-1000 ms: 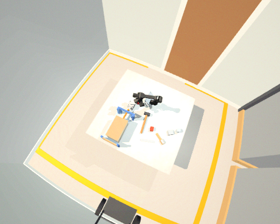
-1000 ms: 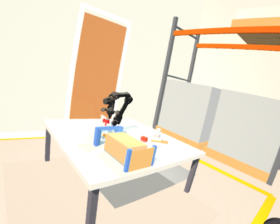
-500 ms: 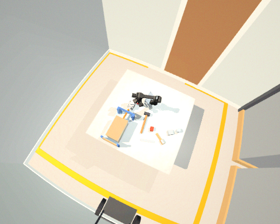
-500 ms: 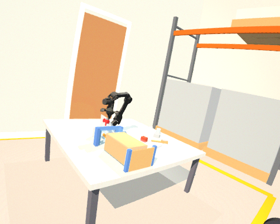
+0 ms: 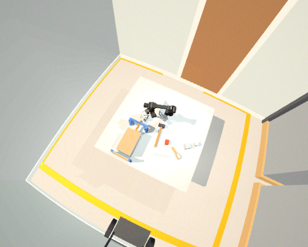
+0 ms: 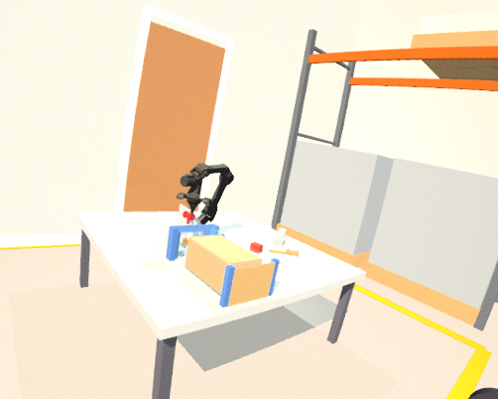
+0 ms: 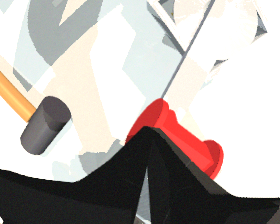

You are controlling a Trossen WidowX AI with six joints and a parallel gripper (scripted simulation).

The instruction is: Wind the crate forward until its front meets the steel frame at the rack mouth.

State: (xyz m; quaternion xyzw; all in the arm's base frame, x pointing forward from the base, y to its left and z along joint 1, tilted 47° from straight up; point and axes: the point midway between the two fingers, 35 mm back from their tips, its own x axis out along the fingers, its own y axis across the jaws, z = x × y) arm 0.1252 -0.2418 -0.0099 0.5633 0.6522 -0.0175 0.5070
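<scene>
My gripper tip is 30 mm past the red grip and 40 mm above it. The rest, counted from my gripper tip: winch (10 mm behind, 100 mm to the right, 140 mm below); winch handle (10 mm behind, 30 mm to the right, 70 mm below); cubby (410 mm ahead, 120 mm to the right, 90 mm below).
</scene>
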